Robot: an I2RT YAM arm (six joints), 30 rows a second.
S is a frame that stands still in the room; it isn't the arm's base.
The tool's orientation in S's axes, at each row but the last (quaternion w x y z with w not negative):
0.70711 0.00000 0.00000 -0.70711
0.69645 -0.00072 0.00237 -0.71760
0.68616 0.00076 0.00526 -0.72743
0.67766 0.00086 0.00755 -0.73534
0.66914 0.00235 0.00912 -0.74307
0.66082 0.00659 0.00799 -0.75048
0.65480 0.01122 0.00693 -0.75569
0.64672 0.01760 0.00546 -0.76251
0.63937 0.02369 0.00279 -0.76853
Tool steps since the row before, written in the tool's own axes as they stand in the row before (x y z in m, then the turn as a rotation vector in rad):
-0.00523 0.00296 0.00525 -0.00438 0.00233 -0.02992
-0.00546 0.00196 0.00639 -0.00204 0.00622 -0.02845
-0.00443 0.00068 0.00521 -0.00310 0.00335 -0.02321
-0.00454 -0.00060 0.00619 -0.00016 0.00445 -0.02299
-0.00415 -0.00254 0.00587 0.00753 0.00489 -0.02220
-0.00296 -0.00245 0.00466 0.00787 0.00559 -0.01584
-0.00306 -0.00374 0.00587 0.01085 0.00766 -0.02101
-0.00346 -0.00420 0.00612 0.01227 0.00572 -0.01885
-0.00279 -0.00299 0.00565 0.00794 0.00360 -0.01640
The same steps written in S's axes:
0.00296 0.00523 0.00525 0.00233 0.00438 -0.02992
0.00215 0.00538 0.00639 0.00615 0.00192 -0.02847
0.00097 0.00434 0.00524 0.00338 0.00310 -0.02321
-0.00017 0.00450 0.00625 0.00424 0.00008 -0.02303
-0.00204 0.00429 0.00596 0.00388 -0.00763 -0.02237
-0.00205 0.00315 0.00473 0.00454 -0.00818 -0.01602
-0.00331 0.00341 0.00593 0.00620 -0.01130 -0.02125
-0.00370 0.00391 0.00617 0.00402 -0.01245 -0.01917
-0.00262 0.00309 0.00568 0.00264 -0.00789 -0.01661

